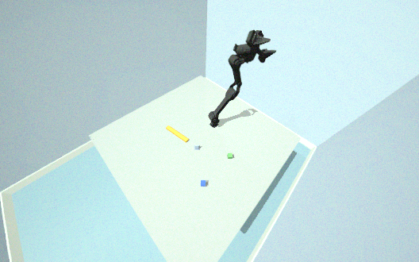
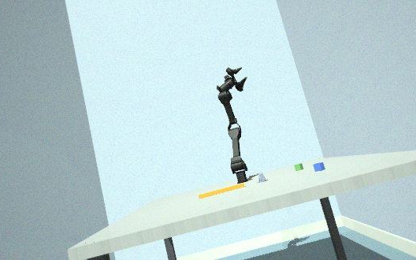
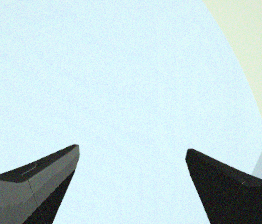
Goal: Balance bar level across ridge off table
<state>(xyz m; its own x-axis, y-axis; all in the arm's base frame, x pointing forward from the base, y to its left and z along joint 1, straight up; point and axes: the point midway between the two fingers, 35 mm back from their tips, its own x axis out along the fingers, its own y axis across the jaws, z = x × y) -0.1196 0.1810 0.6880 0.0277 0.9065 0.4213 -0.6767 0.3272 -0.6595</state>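
Right now the bar is 430 mm ahead of my gripper tip, 360 mm to the right of it and 690 mm below it. Round my gripper tip: green cube: 270 mm ahead, 100 mm to the left, 690 mm below; then blue cube: 560 mm ahead, 100 mm to the left, 690 mm below.
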